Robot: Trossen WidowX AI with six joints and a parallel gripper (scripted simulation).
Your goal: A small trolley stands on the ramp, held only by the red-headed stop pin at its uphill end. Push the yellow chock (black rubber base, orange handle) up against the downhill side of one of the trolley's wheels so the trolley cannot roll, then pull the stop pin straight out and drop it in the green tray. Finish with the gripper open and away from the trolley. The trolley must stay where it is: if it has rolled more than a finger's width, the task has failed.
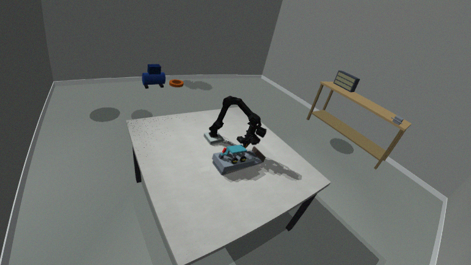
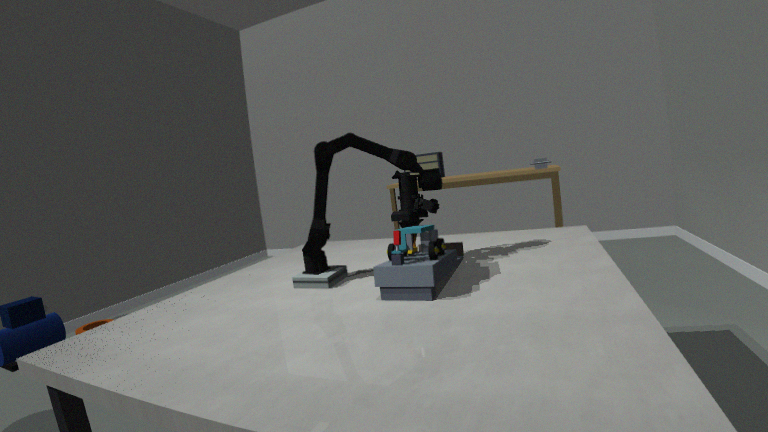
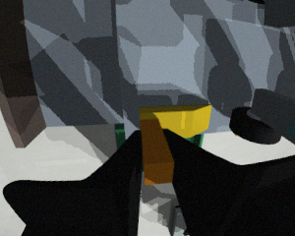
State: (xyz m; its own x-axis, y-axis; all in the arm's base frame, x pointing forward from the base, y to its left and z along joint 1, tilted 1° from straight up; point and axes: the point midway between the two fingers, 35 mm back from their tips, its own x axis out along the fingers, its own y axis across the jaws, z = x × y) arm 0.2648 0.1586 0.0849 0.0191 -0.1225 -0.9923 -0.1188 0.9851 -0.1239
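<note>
The red-headed stop pin lies 220 mm to the right of my gripper tip, 60 mm ahead of it and 40 mm above it. From my gripper tip the other things lie so: yellow chock (20 mm to the right, 10 mm below); then green tray (90 mm below, 60 mm behind, 40 mm to the right); then brown end block (130 mm to the left, 60 mm below, 40 mm ahead).
</note>
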